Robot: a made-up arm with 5 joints.
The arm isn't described. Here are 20 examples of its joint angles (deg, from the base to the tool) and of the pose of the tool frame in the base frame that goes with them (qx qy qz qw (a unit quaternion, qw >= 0); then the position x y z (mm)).
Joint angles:
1: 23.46 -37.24 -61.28 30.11 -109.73
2: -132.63 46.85 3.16 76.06 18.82
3: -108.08 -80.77 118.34 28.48 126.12
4: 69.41 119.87 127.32 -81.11 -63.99
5: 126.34 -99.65 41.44 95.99 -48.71
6: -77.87 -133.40 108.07 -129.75 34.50
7: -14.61 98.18 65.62 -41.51 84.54
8: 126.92 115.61 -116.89 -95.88 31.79
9: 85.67 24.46 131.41 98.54 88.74
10: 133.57 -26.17 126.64 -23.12 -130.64
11: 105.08 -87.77 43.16 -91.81 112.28
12: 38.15 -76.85 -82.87 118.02 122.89
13: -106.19 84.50 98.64 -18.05 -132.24
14: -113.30 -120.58 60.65 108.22 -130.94
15: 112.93 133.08 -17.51 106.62 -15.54
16: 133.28 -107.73 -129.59 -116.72 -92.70
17: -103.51 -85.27 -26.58 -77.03 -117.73
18: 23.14 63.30 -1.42 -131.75 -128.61
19: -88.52 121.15 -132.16 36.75 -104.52
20: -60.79 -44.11 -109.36 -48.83 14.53
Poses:
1: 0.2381 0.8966 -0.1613 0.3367 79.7 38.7 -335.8
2: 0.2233 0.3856 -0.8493 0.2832 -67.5 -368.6 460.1
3: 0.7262 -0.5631 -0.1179 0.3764 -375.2 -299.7 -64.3
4: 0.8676 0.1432 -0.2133 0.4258 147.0 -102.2 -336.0
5: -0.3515 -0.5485 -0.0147 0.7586 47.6 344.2 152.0
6: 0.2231 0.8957 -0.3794 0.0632 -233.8 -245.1 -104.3
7: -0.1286 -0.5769 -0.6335 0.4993 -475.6 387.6 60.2
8: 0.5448 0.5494 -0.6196 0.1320 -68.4 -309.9 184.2
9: -0.3762 0.2316 -0.5391 0.7171 618.4 142.3 241.7
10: 0.1079 -0.9034 -0.1549 0.3851 -123.9 11.1 36.0
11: 0.9289 -0.1145 -0.0455 0.3493 241.4 -164.1 -443.4
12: -0.2475 -0.7064 -0.6625 0.0311 156.0 679.3 -63.7
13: 0.4813 0.7075 -0.4959 0.1479 -371.9 -122.8 -1.9
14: 0.1623 -0.6159 -0.4401 0.6329 -481.9 88.3 497.2
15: -0.3412 -0.4673 -0.7871 0.2134 430.8 235.7 238.3
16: 0.0887 0.9019 -0.3906 0.1617 27.3 -132.9 2.2
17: 0.9522 -0.0594 0.1354 0.2673 99.3 74.7 -62.7
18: -0.1492 0.6570 -0.5424 0.5019 141.2 -443.9 -165.3
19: -0.3086 -0.0003 -0.6634 0.6816 -99.7 32.8 325.1
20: -0.3113 0.9061 0.2827 0.0459 -119.4 285.8 -380.7
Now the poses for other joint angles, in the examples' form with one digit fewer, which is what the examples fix.
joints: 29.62 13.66 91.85 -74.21 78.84
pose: 0.526 0.790 0.307 0.069 123 271 -582
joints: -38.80 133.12 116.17 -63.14 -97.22
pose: 0.675 0.447 -0.586 0.051 -479 14 -215
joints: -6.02 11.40 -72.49 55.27 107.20
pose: 0.060 -0.172 -0.492 0.852 -122 -44 467
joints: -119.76 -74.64 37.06 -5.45 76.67
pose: 0.266 0.023 0.578 0.771 142 22 698
